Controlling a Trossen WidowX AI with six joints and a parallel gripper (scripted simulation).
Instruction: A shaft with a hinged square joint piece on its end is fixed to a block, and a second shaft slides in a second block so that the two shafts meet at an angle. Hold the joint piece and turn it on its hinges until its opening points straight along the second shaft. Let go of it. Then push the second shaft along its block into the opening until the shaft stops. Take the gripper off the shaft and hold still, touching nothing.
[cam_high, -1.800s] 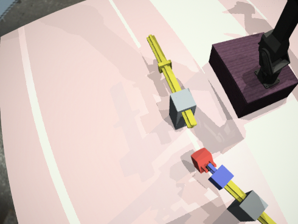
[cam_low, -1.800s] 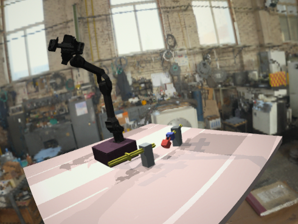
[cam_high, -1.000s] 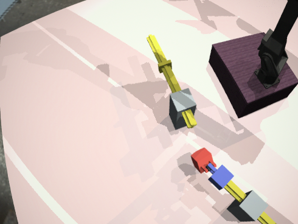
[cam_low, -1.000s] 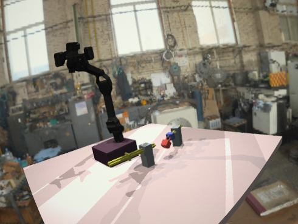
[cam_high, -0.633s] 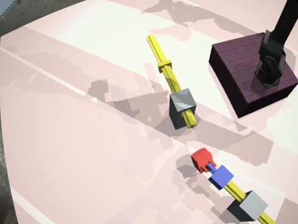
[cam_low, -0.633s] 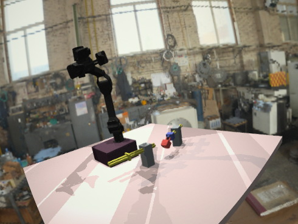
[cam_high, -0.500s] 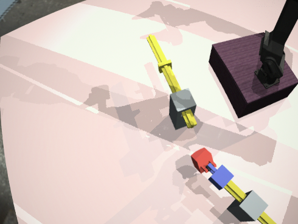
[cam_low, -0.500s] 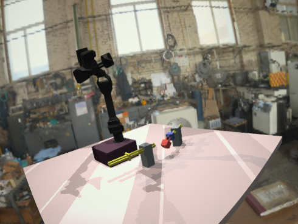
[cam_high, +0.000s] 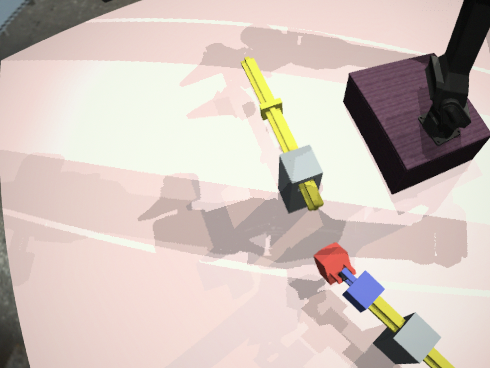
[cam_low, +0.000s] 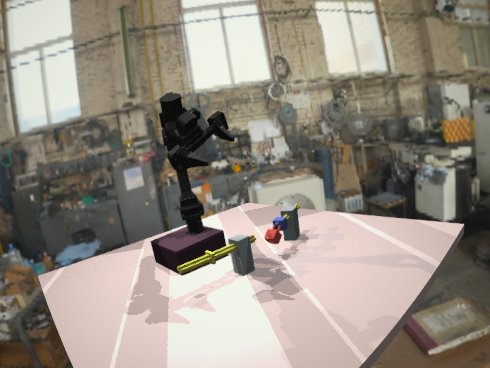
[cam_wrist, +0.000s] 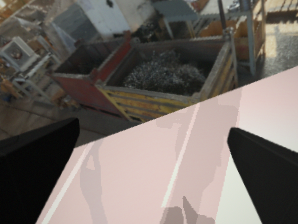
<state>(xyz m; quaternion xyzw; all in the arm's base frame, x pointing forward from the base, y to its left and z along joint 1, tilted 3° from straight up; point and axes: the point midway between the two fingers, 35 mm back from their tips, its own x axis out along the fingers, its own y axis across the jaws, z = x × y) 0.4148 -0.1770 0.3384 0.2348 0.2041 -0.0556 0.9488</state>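
Now: gripper tip 34 cm above the red forked joint piece, 31 cm to the right of it and 15 cm past it.
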